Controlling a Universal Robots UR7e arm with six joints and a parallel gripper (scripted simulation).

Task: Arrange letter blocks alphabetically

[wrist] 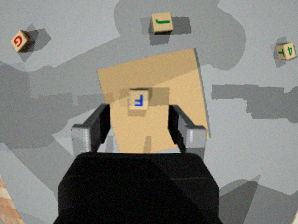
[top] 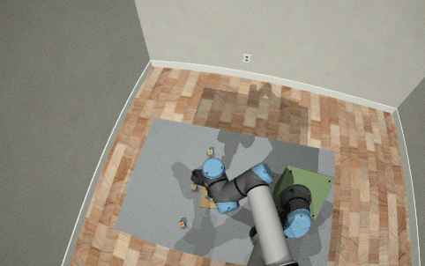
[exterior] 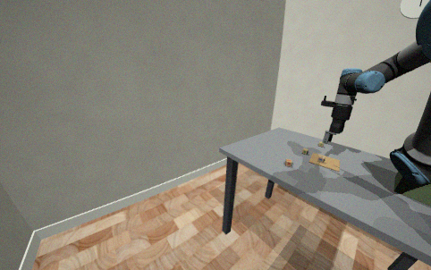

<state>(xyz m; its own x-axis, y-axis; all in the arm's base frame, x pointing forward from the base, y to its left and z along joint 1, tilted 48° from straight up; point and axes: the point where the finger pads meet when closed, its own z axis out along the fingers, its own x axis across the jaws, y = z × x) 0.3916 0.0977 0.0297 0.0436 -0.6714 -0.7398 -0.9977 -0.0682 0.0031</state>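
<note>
Right now the mat is 10 mm behind my hand, 20 mm to the right of it and 130 mm below it. From my hand the other things lie so: block 100 mm ahead, 20 mm to the right, 120 mm below.
</note>
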